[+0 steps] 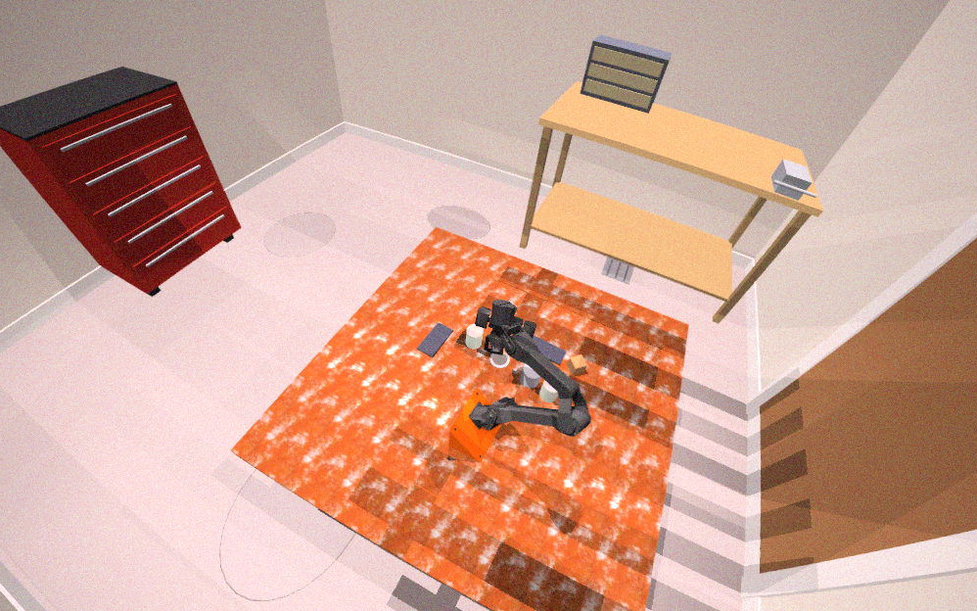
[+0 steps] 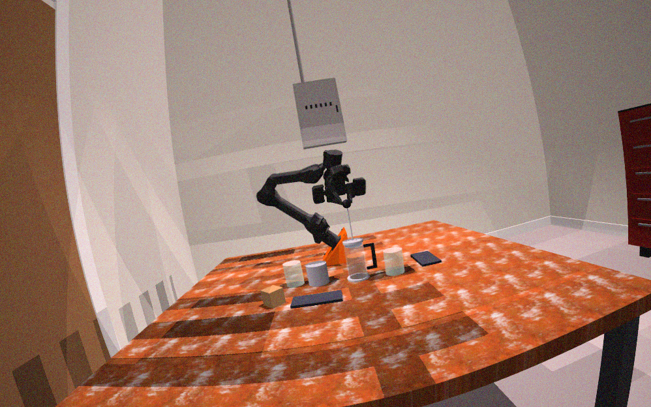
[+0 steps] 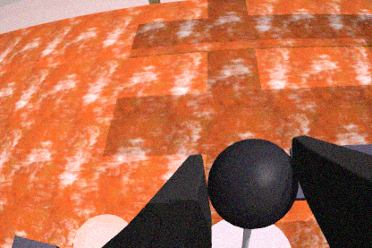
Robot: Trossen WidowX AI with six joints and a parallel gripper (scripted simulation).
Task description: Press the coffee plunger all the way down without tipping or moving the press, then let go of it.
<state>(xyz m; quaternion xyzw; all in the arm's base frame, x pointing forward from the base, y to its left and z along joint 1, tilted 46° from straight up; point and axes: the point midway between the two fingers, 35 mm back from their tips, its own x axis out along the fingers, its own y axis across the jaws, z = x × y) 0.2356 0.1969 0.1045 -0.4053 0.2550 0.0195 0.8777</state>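
Now: the glass coffee press 130 mm below my gripper tip, 10 mm to the left of it and 10 mm behind it.
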